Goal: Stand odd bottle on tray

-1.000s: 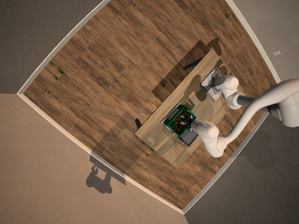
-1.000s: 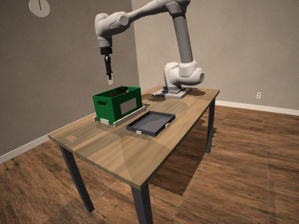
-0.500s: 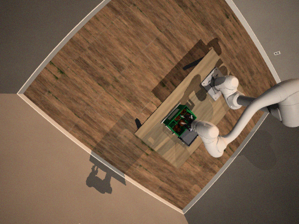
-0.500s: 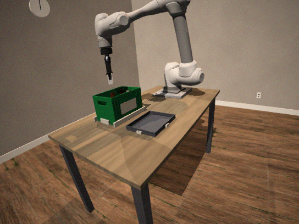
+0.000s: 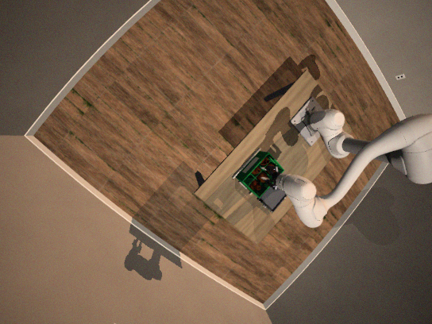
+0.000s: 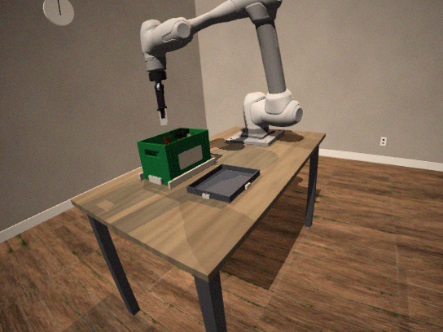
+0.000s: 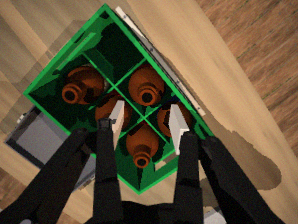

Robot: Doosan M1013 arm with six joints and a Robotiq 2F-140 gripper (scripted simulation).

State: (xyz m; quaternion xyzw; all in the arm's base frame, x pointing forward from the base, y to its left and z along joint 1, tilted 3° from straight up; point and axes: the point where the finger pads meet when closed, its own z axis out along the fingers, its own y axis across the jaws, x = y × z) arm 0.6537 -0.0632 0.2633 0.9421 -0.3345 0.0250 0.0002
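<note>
Now: hand 1 cm past the green crate, 5 cm to the right of it and 17 cm above it. Round my hand: dark grey tray 2 cm behind, 32 cm to the left, 24 cm below.
</note>
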